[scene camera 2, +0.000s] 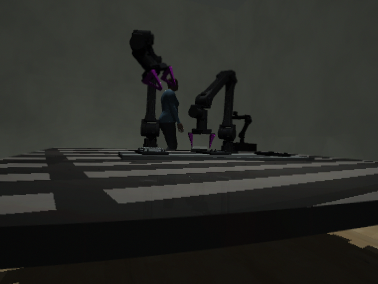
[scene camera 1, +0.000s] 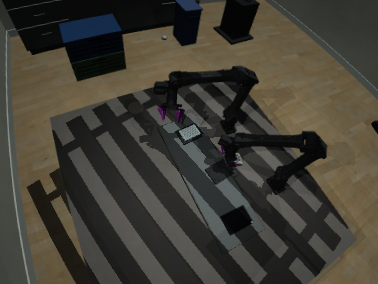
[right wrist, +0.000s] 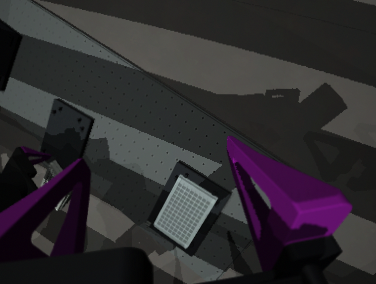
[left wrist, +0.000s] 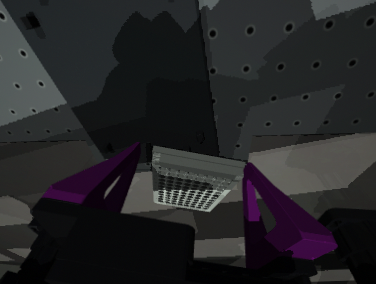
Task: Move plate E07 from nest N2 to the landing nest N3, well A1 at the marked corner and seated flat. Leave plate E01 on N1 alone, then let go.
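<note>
Plate E07 (scene camera 1: pixel 239 159) (left wrist: pixel 192 183), a pale well plate, lies at the edge of the dark nest N2 (scene camera 1: pixel 216 175) (left wrist: pixel 178 112), and looks tilted rather than flat. My left gripper (scene camera 1: pixel 228 156) (scene camera 2: pixel 201 140) (left wrist: pixel 193 157) is open, low over the table, with one finger on each side of E07 and not touching it. Plate E01 (scene camera 1: pixel 189 132) (right wrist: pixel 185 211) sits in nest N1 (scene camera 1: pixel 187 142) (right wrist: pixel 215 194). My right gripper (scene camera 1: pixel 170 115) (scene camera 2: pixel 159 77) (right wrist: pixel 157 153) is open and empty, high up beside N1. The black nest N3 (scene camera 1: pixel 236 220) holds nothing.
The nests sit on a long grey perforated board (scene camera 1: pixel 205 158) (left wrist: pixel 271 84) on the striped table (scene camera 1: pixel 117 183). Blue cabinets (scene camera 1: pixel 92 45) (scene camera 1: pixel 187 21) and a black pedestal (scene camera 1: pixel 238 20) stand on the floor behind. A person (scene camera 2: pixel 169 112) stands beyond the table.
</note>
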